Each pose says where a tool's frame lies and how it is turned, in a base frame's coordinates. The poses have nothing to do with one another.
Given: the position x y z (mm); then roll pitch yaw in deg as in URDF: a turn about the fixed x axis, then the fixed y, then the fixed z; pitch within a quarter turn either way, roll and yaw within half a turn.
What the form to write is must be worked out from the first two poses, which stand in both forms.
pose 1, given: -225.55 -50.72 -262.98 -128.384 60.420 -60.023
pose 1, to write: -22.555 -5.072 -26.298 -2.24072 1.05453 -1.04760
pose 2, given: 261.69 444.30 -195.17 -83.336 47.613 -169.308
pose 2, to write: 26.169 44.430 -19.517 -1.45449 0.83100 -2.95498
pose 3, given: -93.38 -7.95 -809.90 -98.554 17.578 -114.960
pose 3, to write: -9.338 -0.795 -80.990 -1.72009 0.30679 -2.00643
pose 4, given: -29.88 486.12 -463.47 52.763 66.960 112.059
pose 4, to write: -2.988 48.612 -46.347 0.92089 1.16867 1.95580
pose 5, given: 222.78 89.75 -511.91 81.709 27.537 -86.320
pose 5, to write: 22.278 8.975 -51.191 1.42609 0.48061 -1.50657
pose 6, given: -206.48 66.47 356.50 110.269 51.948 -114.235
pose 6, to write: -20.648 6.647 35.650 1.92456 0.90666 -1.99378
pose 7, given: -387.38 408.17 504.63 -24.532 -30.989 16.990
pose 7, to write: -38.738 40.817 50.463 -0.42816 -0.54086 0.29653
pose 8, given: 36.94 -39.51 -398.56 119.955 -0.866 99.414
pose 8, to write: 3.694 -3.951 -39.856 2.09361 -0.01511 1.73510
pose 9, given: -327.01 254.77 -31.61 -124.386 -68.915 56.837
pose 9, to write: -32.701 25.477 -3.161 -2.17095 -1.20279 0.99199
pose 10, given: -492.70 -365.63 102.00 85.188 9.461 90.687
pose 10, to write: -49.270 -36.563 10.200 1.48681 0.16513 1.58279
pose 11, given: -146.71 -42.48 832.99 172.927 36.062 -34.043
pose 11, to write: -14.671 -4.248 83.299 3.01815 0.62940 -0.59416
